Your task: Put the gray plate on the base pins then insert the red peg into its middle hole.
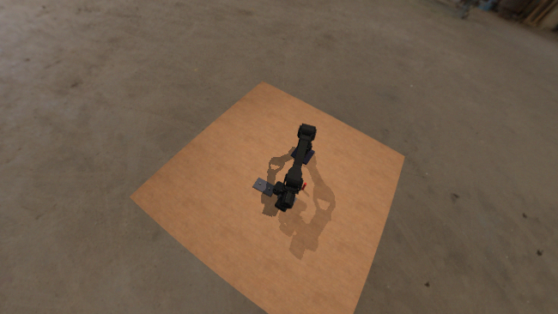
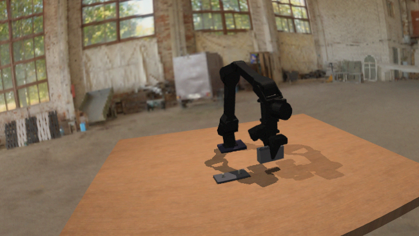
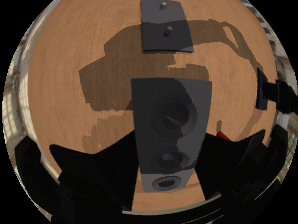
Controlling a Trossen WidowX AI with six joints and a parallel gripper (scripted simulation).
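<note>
My gripper tip is now 15 cm to the left of the dark base, 4 cm above it and 1 cm past it. From my gripper tip the other things lie so: gray plate 3 cm above; red peg 13 cm behind, 5 cm to the left, 1 cm below.
</note>
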